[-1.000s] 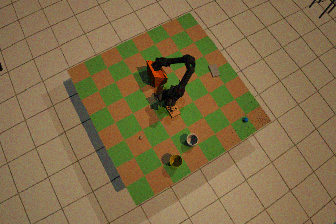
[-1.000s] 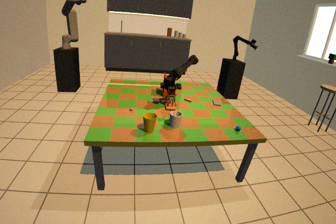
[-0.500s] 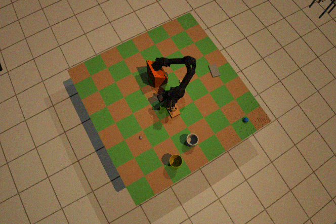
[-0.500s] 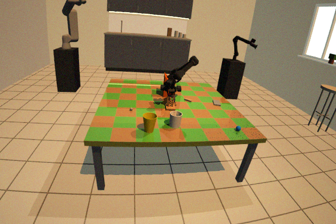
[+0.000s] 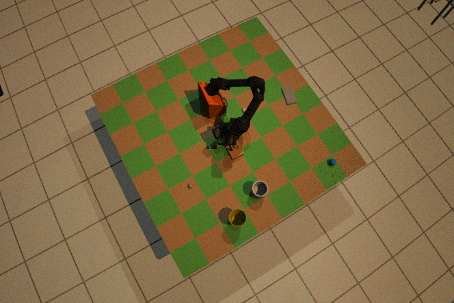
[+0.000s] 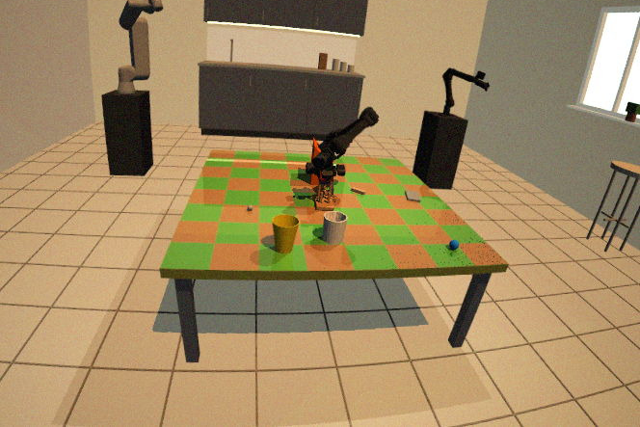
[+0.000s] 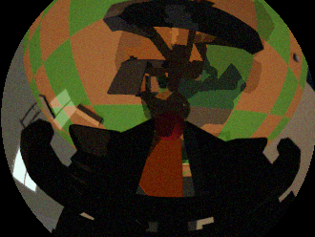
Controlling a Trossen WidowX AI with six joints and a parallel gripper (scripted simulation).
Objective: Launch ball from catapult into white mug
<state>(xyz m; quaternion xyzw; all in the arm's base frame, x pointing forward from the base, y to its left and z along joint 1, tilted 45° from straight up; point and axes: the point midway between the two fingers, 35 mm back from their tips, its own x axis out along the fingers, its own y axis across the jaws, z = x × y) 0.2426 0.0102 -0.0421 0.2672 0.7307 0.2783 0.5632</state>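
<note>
Right now my gripper tip is 1 cm below the red ball. Also, from my gripper tip: wooden catapult (7 cm ahead, 2 cm below, 1 cm to the left); grey ball (35 cm to the right, 18 cm ahead, 6 cm below); wooden block (21 cm to the left, 6 cm below, 5 cm behind).
</note>
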